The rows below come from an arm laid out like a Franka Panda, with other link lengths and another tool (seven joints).
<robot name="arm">
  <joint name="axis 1" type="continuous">
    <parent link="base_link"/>
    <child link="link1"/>
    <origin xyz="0 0 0.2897"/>
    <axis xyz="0 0 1"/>
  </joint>
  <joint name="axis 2" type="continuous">
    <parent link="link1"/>
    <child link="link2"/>
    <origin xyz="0 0 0"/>
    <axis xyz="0 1 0"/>
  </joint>
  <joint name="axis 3" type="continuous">
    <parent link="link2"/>
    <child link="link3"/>
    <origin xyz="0 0 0.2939"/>
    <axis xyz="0 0 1"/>
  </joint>
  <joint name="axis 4" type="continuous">
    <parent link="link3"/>
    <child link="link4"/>
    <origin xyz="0.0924 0 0"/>
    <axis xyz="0 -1 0"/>
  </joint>
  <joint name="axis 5" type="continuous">
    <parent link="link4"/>
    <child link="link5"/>
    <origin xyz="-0.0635 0 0.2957"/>
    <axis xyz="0 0 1"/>
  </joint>
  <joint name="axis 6" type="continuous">
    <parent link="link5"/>
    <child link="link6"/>
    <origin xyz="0 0 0"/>
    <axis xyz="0 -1 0"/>
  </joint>
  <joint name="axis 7" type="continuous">
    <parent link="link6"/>
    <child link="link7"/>
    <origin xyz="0.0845 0 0"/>
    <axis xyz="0 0 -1"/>
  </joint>
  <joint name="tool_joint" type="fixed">
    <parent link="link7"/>
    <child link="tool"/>
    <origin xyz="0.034 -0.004 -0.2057" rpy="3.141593 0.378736 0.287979"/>
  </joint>
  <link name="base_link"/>
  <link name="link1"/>
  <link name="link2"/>
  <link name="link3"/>
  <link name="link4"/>
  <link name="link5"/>
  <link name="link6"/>
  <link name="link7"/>
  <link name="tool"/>
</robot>
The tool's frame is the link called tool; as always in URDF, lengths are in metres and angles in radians. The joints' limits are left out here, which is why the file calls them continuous.
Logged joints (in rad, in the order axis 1, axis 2, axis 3, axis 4, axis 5, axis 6, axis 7), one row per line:
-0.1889 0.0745 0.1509 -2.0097 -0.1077 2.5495 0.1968
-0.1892 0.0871 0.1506 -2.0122 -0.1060 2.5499 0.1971
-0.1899 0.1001 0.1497 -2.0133 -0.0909 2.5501 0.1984
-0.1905 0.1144 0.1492 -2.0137 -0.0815 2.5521 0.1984
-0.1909 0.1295 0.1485 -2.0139 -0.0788 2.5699 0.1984
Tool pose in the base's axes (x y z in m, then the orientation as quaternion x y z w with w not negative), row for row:
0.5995 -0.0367 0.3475 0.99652 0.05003 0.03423 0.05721
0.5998 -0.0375 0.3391 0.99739 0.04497 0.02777 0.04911
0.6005 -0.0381 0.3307 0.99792 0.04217 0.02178 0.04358
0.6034 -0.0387 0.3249 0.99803 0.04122 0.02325 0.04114
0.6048 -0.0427 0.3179 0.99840 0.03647 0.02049 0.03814
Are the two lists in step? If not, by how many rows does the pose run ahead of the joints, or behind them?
The pose runs 1 row ahead of the joints: the pose in row i belongs to the joints in row i + 1.
